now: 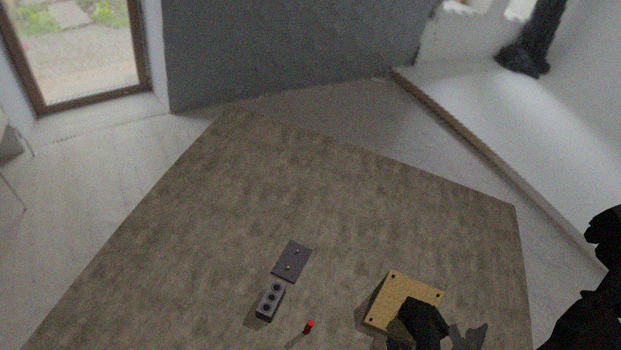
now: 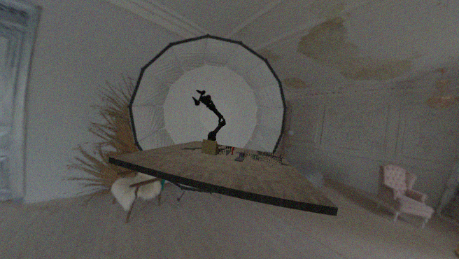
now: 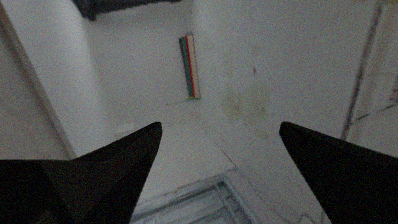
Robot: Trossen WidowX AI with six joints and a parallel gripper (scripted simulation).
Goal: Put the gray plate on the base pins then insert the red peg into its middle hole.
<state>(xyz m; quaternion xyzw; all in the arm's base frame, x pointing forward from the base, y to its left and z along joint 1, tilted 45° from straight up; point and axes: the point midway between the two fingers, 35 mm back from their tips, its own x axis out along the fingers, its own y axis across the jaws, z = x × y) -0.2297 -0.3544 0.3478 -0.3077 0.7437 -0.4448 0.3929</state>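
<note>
The gray plate lies 57 cm ahead of my gripper tip, 56 cm below it and 13 cm to the left of it. Also, from my gripper tip: red peg 56 cm below, 46 cm ahead, 16 cm to the left.
</note>
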